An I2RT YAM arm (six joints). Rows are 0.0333 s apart.
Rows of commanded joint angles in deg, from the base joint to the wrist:
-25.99, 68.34, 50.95, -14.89, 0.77, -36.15
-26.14, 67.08, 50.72, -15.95, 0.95, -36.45
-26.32, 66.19, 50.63, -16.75, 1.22, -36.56
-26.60, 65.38, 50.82, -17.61, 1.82, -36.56
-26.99, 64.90, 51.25, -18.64, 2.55, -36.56
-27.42, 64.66, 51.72, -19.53, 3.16, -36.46
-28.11, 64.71, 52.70, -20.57, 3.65, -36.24
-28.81, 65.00, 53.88, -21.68, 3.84, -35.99
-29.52, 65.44, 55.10, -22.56, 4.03, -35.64
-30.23, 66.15, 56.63, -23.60, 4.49, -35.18
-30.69, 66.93, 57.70, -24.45, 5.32, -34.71
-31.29, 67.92, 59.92, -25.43, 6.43, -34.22
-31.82, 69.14, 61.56, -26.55, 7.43, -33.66
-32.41, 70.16, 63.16, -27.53, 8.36, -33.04
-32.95, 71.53, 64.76, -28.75, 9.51, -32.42
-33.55, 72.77, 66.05, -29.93, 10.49, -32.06
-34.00, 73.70, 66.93, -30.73, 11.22, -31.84
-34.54, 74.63, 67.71, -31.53, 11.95, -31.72
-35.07, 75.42, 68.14, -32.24, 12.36, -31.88
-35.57, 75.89, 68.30, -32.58, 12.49, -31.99
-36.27, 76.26, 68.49, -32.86, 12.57, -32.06
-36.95, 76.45, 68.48, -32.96, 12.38, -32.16
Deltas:
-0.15, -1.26, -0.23, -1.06, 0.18, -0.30
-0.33, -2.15, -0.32, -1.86, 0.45, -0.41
-0.61, -2.96, -0.13, -2.72, 1.05, -0.41
-1.00, -3.44, 0.30, -3.75, 1.78, -0.41
-1.43, -3.68, 0.77, -4.64, 2.39, -0.31
-2.12, -3.63, 1.75, -5.68, 2.88, -0.09
-2.82, -3.34, 2.93, -6.79, 3.07, 0.16
-3.53, -2.90, 4.15, -7.67, 3.26, 0.51
-4.24, -2.19, 5.68, -8.71, 3.72, 0.97
-4.70, -1.41, 6.75, -9.56, 4.55, 1.44
-5.30, -0.42, 8.97, -10.54, 5.66, 1.93
-5.83, 0.80, 10.61, -11.66, 6.66, 2.49
-6.42, 1.82, 12.21, -12.64, 7.59, 3.11
-6.96, 3.19, 13.81, -13.86, 8.74, 3.73
-7.56, 4.43, 15.10, -15.04, 9.72, 4.09
-8.01, 5.36, 15.98, -15.84, 10.45, 4.31
-8.55, 6.29, 16.76, -16.64, 11.18, 4.43
-9.08, 7.08, 17.19, -17.35, 11.59, 4.27
-9.58, 7.55, 17.35, -17.69, 11.72, 4.16
-10.28, 7.92, 17.54, -17.97, 11.80, 4.09
-10.96, 8.11, 17.53, -18.07, 11.61, 3.99

